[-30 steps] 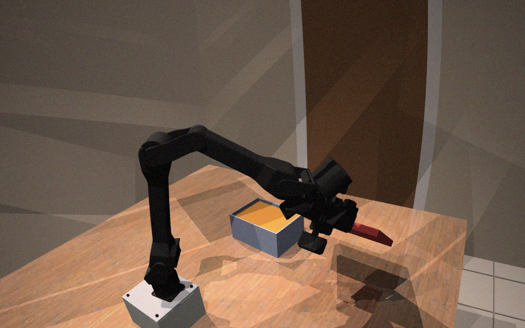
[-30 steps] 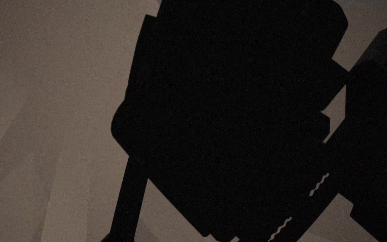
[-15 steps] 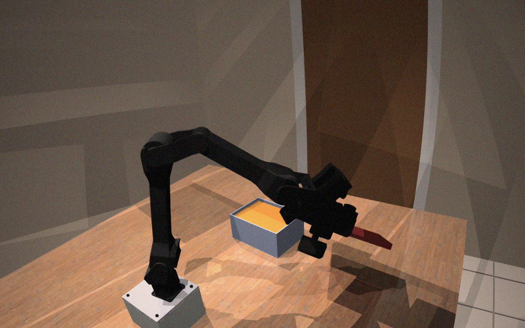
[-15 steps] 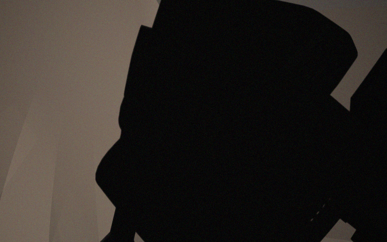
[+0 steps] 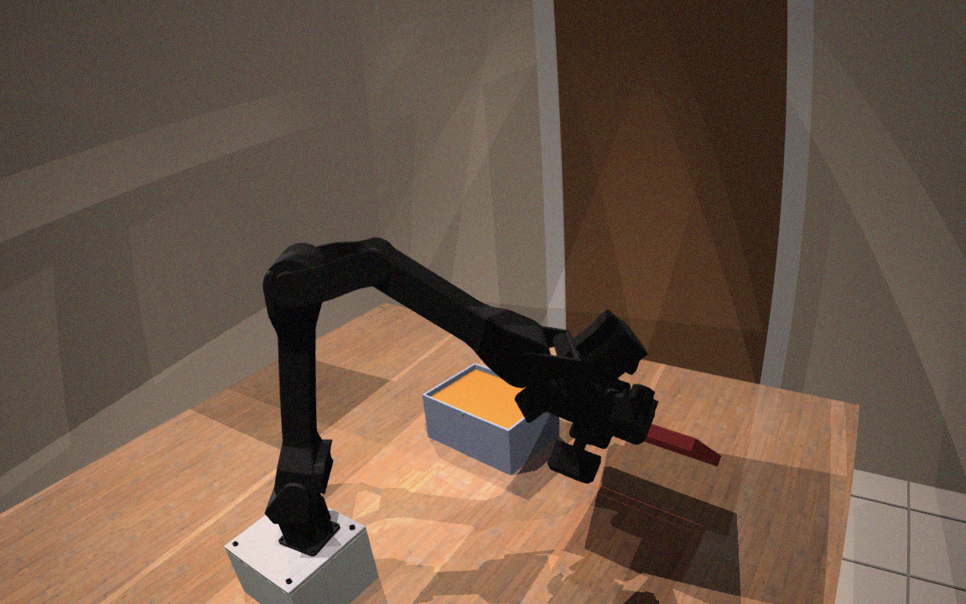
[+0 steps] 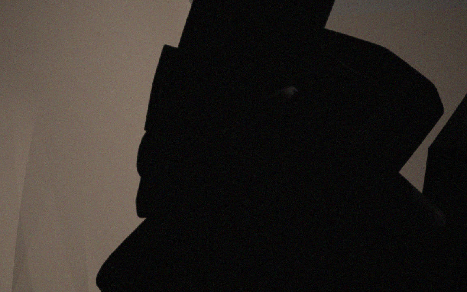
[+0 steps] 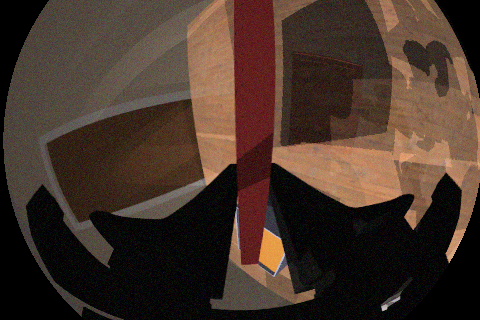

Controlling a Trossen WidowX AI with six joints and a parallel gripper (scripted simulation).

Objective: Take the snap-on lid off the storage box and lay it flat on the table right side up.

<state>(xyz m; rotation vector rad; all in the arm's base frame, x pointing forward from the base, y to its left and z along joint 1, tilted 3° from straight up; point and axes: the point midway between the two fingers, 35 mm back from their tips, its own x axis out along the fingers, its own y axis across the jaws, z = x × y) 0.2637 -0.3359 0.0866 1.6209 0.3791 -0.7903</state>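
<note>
Now: gripper tip 60 mm short of the red lid, 20 mm to the left of it and 50 mm above it. From my gripper tip the other things lie so: grey-blue storage box: 150 mm ahead, 270 mm to the left, 140 mm below.
</note>
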